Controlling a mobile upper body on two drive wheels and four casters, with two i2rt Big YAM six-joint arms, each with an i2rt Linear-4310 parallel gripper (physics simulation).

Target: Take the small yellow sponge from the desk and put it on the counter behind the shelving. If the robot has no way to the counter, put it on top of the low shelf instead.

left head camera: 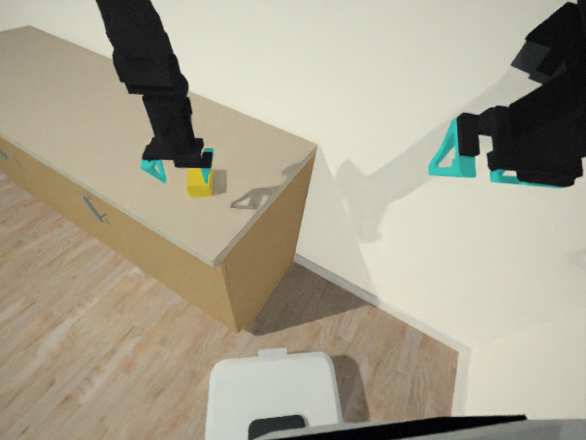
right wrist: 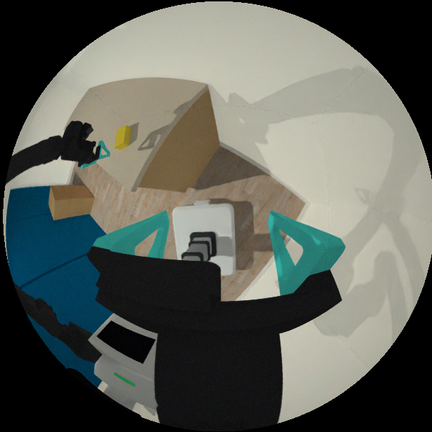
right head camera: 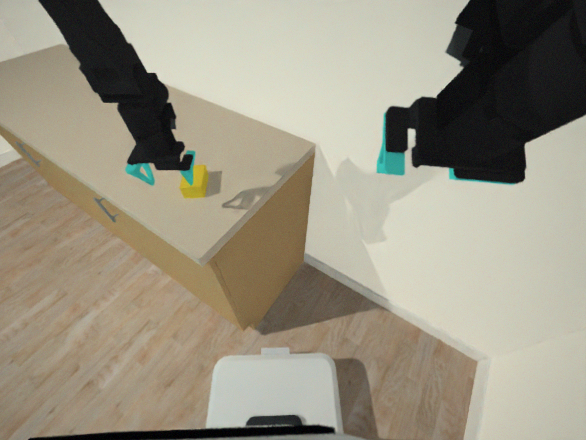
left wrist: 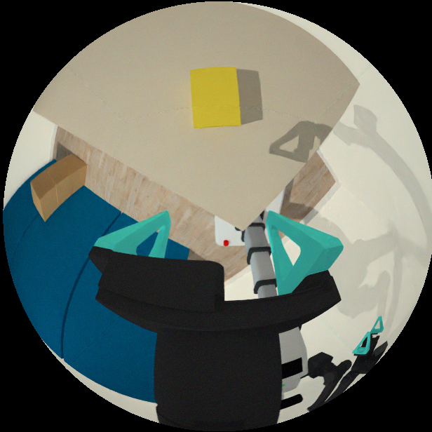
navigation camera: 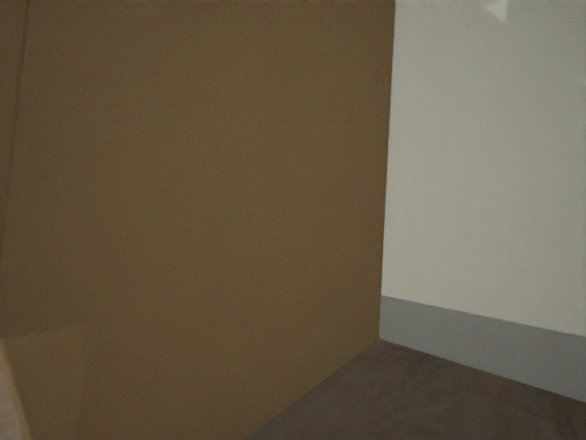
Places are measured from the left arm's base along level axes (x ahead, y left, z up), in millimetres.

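Where they show: left gripper, fingertip midpoint: [left head camera: 186, 182] [right head camera: 172, 183]; right gripper, fingertip midpoint: [left head camera: 460, 173] [right head camera: 414, 170].
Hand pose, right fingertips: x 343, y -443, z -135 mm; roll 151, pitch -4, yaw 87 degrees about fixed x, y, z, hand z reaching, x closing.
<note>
After its pixels a point has its place.
The small yellow sponge [left head camera: 199, 189] @(x 640, y -1, z -468 mm) [right head camera: 194, 191] @(x 641, y -6, z -472 mm) [left wrist: 215, 97] [right wrist: 122, 137] rests on the beige top of a wooden cabinet-like counter [left head camera: 75, 100] @(x 1159, y 539, z -500 mm) [right head camera: 250, 150] @(x 874, y -153, z -500 mm) [left wrist: 135, 60] [right wrist: 150, 95] [navigation camera: 200, 150] @(x 543, y -137, z -1131 mm), near its near end. My left gripper [left head camera: 185, 181] @(x 560, y 0, z -362 mm) [right head camera: 172, 183] @(x 560, y 0, z -362 mm) [left wrist: 218, 216] is open and empty, above the top. One finger overlaps the sponge in both head camera views; in the left wrist view the sponge lies beyond the fingertips, apart from them. My right gripper [left head camera: 482, 179] [right head camera: 435, 177] [right wrist: 218, 216] is open and empty, away from the counter, near the wall. No shelving can be made out.
A wall [left head camera: 400, 225] @(x 684, y -751, z -719 mm) [navigation camera: 485, 150] @(x 826, y -547, z -1022 mm) runs behind and right of the counter. My white base [left head camera: 275, 385] @(x 208, y -228, z -1150 mm) [right head camera: 275, 385] @(x 203, y -229, z -1150 mm) [right wrist: 220, 215] stands before its end. A brown box [left wrist: 60, 180] [right wrist: 70, 202] stands at a blue surface [left wrist: 40, 280] [right wrist: 40, 240] across the wood floor.
</note>
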